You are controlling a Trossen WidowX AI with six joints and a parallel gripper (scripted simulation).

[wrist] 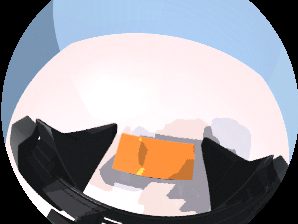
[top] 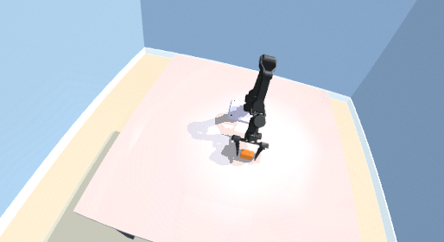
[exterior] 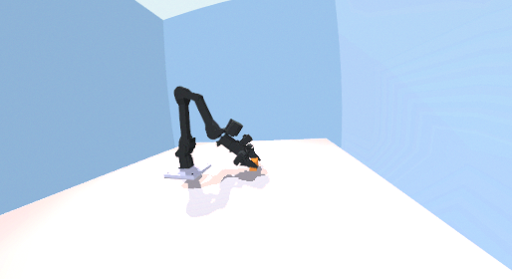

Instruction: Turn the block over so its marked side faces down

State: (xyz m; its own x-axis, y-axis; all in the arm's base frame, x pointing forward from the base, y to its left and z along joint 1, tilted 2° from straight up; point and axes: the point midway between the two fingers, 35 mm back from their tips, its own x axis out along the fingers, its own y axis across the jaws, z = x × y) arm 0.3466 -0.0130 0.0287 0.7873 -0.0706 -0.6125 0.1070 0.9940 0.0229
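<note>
Right now my gripper tip is 3 cm past the orange block and 1 cm to the right of it.
</note>
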